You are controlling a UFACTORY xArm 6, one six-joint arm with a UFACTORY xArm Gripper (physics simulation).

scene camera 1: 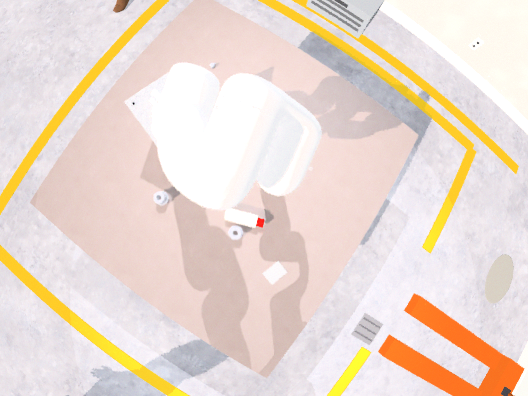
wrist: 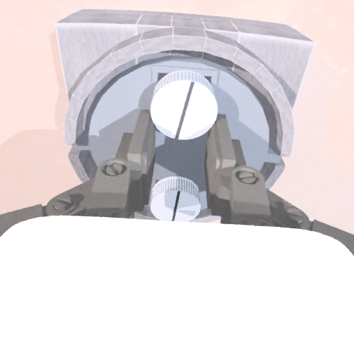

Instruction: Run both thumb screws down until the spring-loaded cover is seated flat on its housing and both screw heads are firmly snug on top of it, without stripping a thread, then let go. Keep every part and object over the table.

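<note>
In the wrist view, the grey housing (wrist: 277, 52) has a curved rim around the blue-grey round cover (wrist: 117, 102). One thumb screw (wrist: 172, 110), with a bright, slotted, knurled head, stands on the cover's upper part. A second thumb screw (wrist: 186, 204) stands nearer the bottom of the view, its lower edge partly hidden. My gripper (wrist: 181, 136) is shut on the upper thumb screw, with a fingertip against each side of its head. Gaps under the heads and under the cover cannot be made out. In the scene view the arm hides the housing, screws and fingers.
In the scene view, the white arm (scene camera 1: 205, 145) stands over the pinkish table (scene camera 1: 100, 200). Two pale round parts (scene camera 1: 161, 198) (scene camera 1: 235, 232), a white cylinder with a red end (scene camera 1: 241, 218) and a white square (scene camera 1: 274, 272) lie on the table.
</note>
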